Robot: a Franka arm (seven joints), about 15 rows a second.
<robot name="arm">
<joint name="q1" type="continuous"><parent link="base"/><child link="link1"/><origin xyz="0 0 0.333" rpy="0 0 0"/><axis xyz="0 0 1"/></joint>
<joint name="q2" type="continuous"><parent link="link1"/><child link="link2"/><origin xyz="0 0 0" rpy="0 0 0"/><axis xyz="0 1 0"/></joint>
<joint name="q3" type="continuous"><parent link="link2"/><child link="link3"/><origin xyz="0 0 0.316" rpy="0 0 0"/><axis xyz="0 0 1"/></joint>
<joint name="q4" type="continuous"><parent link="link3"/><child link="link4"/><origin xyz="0.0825 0 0" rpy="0 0 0"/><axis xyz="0 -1 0"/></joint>
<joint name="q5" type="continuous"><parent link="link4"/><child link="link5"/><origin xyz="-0.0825 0 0.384" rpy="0 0 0"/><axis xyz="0 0 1"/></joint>
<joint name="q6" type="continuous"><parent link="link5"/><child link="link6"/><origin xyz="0 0 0" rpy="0 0 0"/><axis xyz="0 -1 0"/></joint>
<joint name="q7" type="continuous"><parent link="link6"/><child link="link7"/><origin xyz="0.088 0 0" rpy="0 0 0"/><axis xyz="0 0 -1"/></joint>
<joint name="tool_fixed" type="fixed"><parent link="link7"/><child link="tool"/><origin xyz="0 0 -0.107" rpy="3.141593 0 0"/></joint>
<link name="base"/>
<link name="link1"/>
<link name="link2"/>
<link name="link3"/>
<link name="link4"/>
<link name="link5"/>
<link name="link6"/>
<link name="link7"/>
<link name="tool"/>
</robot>
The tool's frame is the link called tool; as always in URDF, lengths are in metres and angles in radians. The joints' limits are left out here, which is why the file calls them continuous.
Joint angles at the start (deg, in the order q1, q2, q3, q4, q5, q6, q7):
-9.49 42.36 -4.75 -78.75 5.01 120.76 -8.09
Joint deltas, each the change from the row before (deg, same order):
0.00 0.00 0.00 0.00 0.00 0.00 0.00
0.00 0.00 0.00 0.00 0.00 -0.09 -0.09
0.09 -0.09 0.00 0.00 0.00 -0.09 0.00
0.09 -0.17 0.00 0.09 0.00 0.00 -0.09
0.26 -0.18 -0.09 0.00 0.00 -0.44 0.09
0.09 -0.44 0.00 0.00 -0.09 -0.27 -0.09
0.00 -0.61 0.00 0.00 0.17 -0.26 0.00
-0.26 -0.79 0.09 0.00 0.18 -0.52 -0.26
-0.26 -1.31 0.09 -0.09 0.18 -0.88 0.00
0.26 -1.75 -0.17 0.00 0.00 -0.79 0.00
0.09 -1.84 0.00 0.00 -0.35 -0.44 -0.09
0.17 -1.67 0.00 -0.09 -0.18 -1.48 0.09
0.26 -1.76 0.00 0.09 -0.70 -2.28 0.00
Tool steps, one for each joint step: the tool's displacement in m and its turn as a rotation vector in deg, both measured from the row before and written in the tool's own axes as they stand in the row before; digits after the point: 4 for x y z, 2 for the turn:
0.0000 0.0000 0.0000 0.00 0.00 0.00
-0.0002 0.0000 0.0001 0.01 -0.09 -0.09
0.0000 -0.0012 -0.0010 0.01 0.00 -0.09
0.0006 -0.0012 -0.0029 -0.02 0.26 -0.19
-0.0004 -0.0026 -0.0016 0.00 -0.26 -0.11
0.0000 -0.0012 -0.0052 -0.05 0.16 -0.23
0.0000 -0.0003 -0.0074 0.16 0.37 0.07
-0.0006 0.0019 -0.0093 0.26 0.30 0.00
-0.0015 0.0016 -0.0146 0.30 0.38 0.25
-0.0008 -0.0025 -0.0210 -0.05 0.96 -0.18
-0.0005 -0.0016 -0.0226 -0.31 1.35 -0.39
-0.0027 -0.0029 -0.0181 0.01 0.09 -0.20
-0.0041 -0.0037 -0.0193 -0.37 -0.51 -0.60

